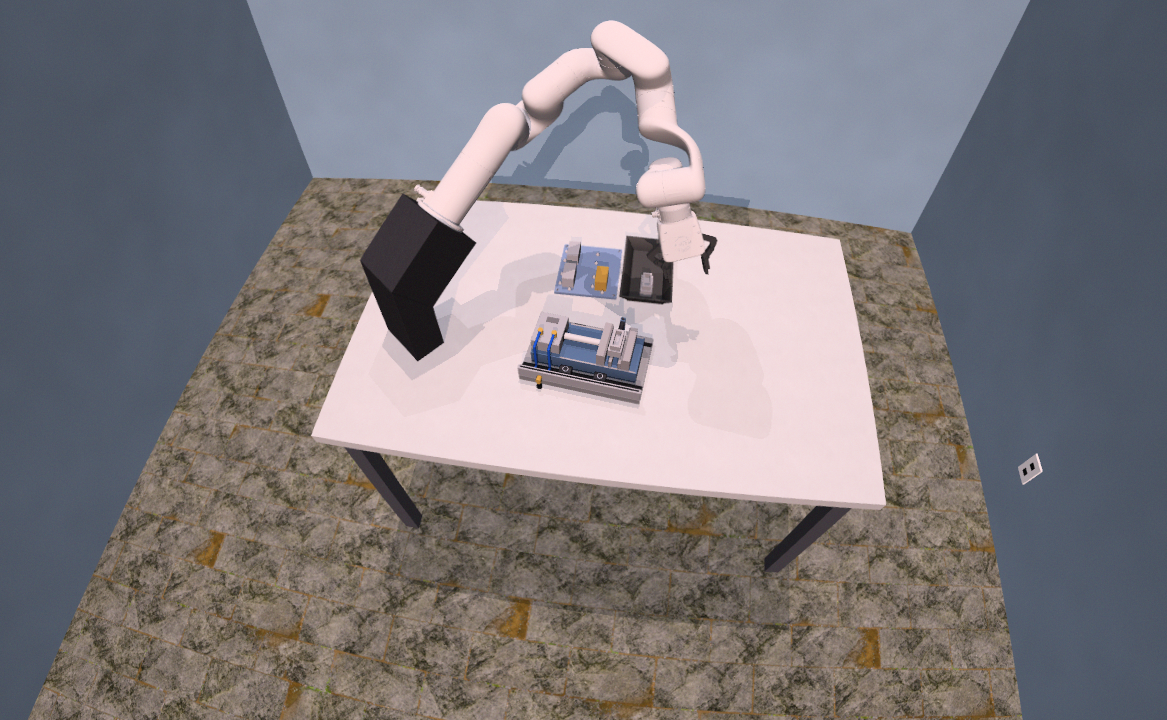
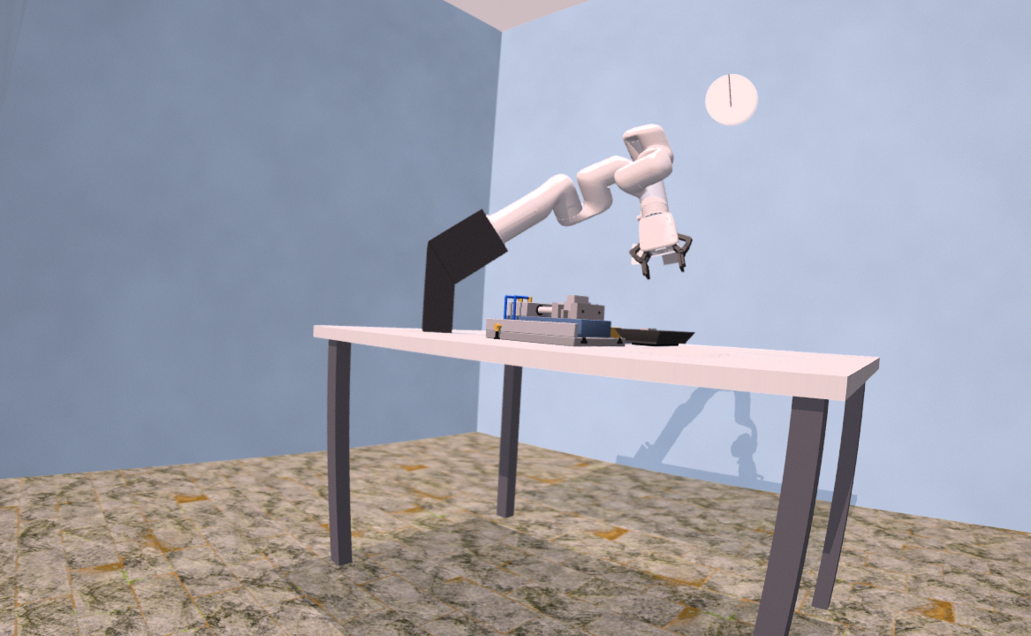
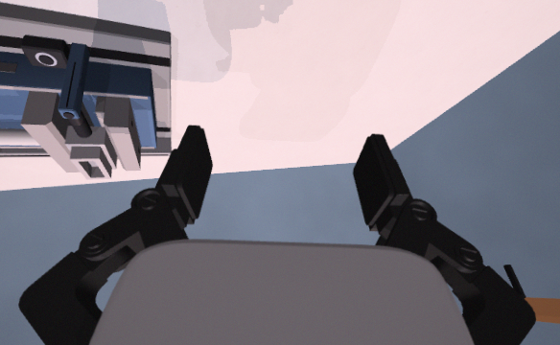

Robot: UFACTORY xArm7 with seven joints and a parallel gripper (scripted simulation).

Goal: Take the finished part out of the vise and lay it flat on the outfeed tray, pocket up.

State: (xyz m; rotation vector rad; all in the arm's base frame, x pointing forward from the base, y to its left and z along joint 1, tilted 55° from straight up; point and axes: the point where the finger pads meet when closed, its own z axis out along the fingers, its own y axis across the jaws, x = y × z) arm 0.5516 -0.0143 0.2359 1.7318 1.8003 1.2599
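The white piston rod lies 20 cm to the right of my hand, 19 cm behind it and 12 cm below it. Also, from my hand: grey cylinder block: 27 cm behind, 21 cm to the right, 12 cm below; blue fixture plate: 29 cm behind, 19 cm below, 8 cm to the left; orange block: 24 cm behind, 17 cm below, 5 cm to the left.
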